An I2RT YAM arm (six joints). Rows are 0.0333 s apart.
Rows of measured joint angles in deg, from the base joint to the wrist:
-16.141 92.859 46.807 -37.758 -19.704 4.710
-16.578 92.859 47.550 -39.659 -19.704 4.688
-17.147 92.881 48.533 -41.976 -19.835 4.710
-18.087 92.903 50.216 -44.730 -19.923 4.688
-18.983 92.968 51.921 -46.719 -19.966 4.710
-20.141 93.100 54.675 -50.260 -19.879 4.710
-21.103 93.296 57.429 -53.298 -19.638 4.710
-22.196 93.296 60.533 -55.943 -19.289 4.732
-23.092 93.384 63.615 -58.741 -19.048 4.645
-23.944 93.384 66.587 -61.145 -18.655 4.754
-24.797 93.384 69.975 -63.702 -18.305 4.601
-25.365 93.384 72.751 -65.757 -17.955 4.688
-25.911 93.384 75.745 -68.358 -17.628 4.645
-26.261 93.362 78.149 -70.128 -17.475 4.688
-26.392 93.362 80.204 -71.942 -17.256 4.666
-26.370 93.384 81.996 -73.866 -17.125 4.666
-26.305 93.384 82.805 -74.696 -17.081 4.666
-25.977 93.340 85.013 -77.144 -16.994 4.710
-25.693 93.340 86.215 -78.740 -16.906 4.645
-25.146 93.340 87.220 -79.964 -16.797 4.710
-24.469 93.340 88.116 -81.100 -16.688 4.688
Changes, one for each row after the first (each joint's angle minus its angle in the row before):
-0.437 0.000 0.743 -1.901 0.000 -0.022
-0.569 0.022 0.983 -2.317 -0.131 0.022
-0.940 0.022 1.683 -2.754 -0.088 -0.022
-0.896 0.065 1.705 -1.989 -0.043 0.022
-1.158 0.132 2.754 -3.541 0.087 0.000
-0.962 0.196 2.754 -3.038 0.241 0.000
-1.093 0.000 3.104 -2.645 0.349 0.022
-0.896 0.088 3.082 -2.798 0.241 -0.087
-0.852 0.000 2.972 -2.404 0.393 0.109
-0.853 0.000 3.388 -2.557 0.350 -0.153
-0.568 0.000 2.776 -2.055 0.350 0.087
-0.546 0.000 2.994 -2.601 0.327 -0.043
-0.350 -0.022 2.404 -1.770 0.153 0.043
-0.131 0.000 2.055 -1.814 0.219 -0.022
0.022 0.022 1.792 -1.924 0.131 0.000
0.065 0.000 0.809 -0.830 0.044 0.000
0.328 -0.044 2.208 -2.448 0.087 0.044
0.284 0.000 1.202 -1.596 0.088 -0.065
0.547 0.000 1.005 -1.224 0.109 0.065
0.677 0.000 0.896 -1.136 0.109 -0.022

